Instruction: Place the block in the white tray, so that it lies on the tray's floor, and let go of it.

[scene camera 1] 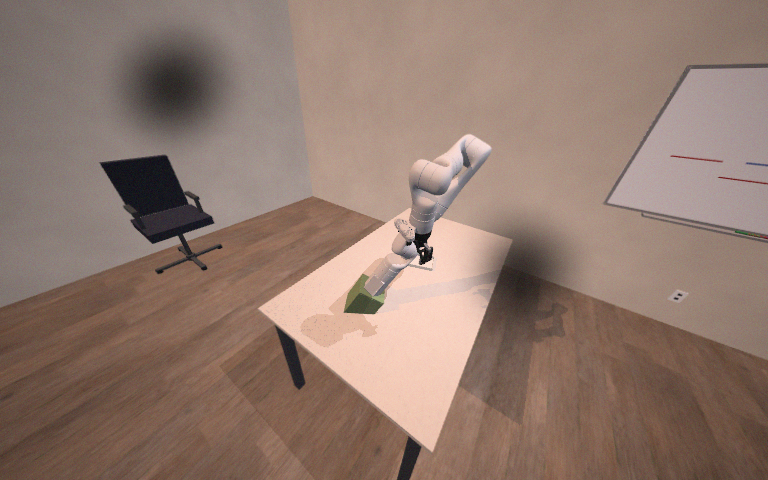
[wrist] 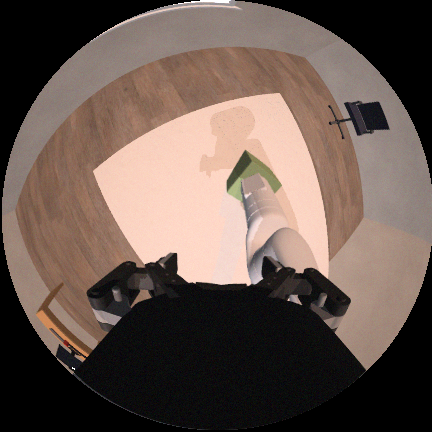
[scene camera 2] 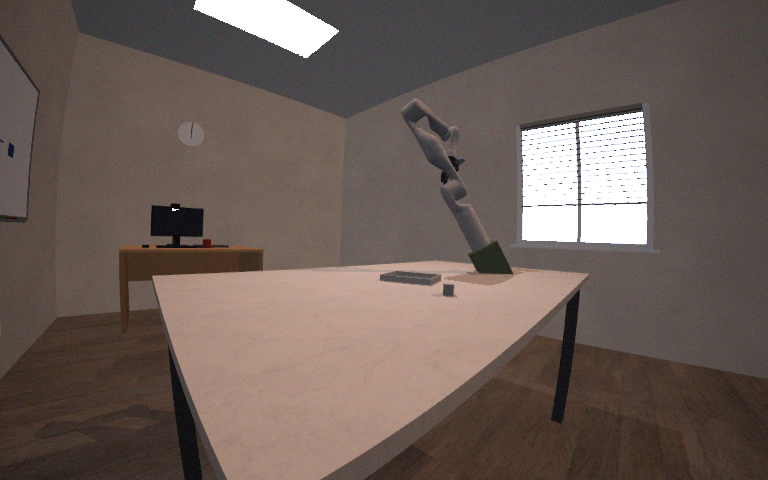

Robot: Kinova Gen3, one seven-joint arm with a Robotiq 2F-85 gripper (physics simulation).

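Where they show: gripper, fingertip midpoint: (scene camera 1: pixel 414 253) (wrist: pixel 219 264); arm's base at its link origin: (scene camera 1: pixel 373 287) (wrist: pixel 254 188) (scene camera 2: pixel 481 247).
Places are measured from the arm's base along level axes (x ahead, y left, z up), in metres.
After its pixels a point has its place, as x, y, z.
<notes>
The block (scene camera 2: pixel 448 289) {0.606, 0.115, -0.095}, a small grey cube, lies on the table in the second scene view, just outside the tray, off its right front corner. It does not show in the wrist view, and I cannot make it out in the first scene view. The white tray (scene camera 2: pixel 403 279) {0.515, -0.079, -0.100} (scene camera 1: pixel 422 267) {0.392, -0.126, -0.098} looks grey and low-walled in the second scene view; in the first scene view the arm and gripper hide most of it. My gripper (scene camera 1: pixel 425 255) {-0.055, -0.195, 0.309} (scene camera 2: pixel 444 177) {-0.055, -0.195, 0.309} (wrist: pixel 219 264) {-0.055, -0.195, 0.309} is open and empty, high above the table and well apart from block and tray.
The arm stands on a tilted green base block (scene camera 1: pixel 362 300) {-0.077, 0.011, -0.019} (scene camera 2: pixel 491 258) {0.044, 0.060, -0.046} (wrist: pixel 255 172) {-0.045, 0.019, 0.021} on the table (scene camera 1: pixel 407 362) {-0.191, -0.269, -0.111} (scene camera 2: pixel 317 350) {1.033, 0.140, -0.111} (wrist: pixel 165 200) {-0.118, -0.257, -0.111}. An office chair (scene camera 1: pixel 169 198) (wrist: pixel 370 117) stands on the floor. A desk (scene camera 2: pixel 186 264) with a monitor (scene camera 2: pixel 176 220) stands against the far wall.
</notes>
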